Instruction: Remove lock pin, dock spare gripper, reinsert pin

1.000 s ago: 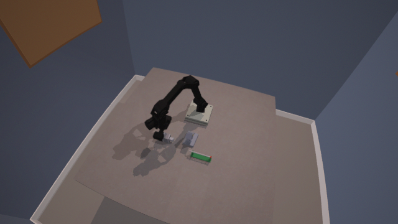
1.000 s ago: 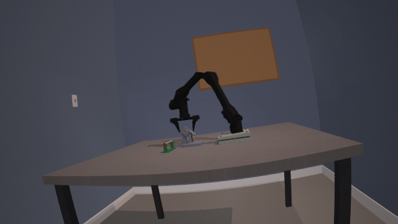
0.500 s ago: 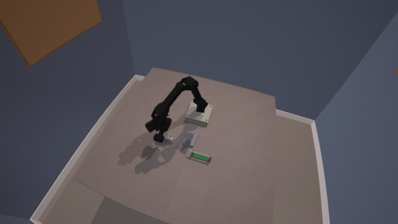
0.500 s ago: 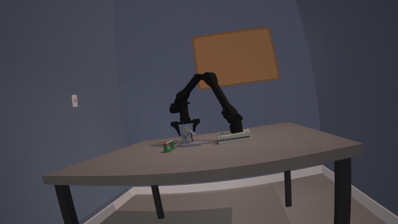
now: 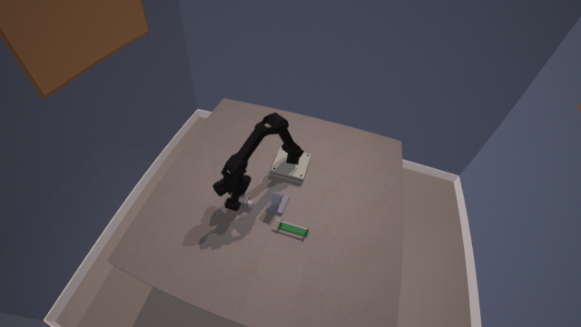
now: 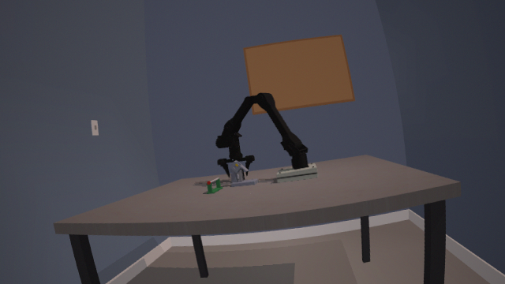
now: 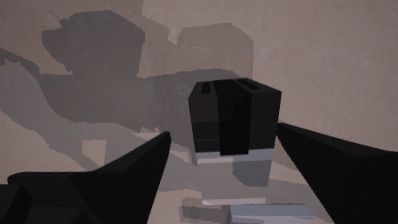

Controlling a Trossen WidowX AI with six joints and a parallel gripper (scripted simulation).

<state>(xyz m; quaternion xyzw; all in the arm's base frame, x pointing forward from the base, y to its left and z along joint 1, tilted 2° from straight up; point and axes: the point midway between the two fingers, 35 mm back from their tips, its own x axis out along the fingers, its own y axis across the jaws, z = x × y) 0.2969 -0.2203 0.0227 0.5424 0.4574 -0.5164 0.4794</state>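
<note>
My gripper tip is now 20 mm to the right of the spare gripper and 10 mm below it. Also, from my gripper tip: mount block (20 mm behind, 180 mm to the left, 30 mm above); then green cradle (90 mm ahead, 270 mm to the left).
</note>
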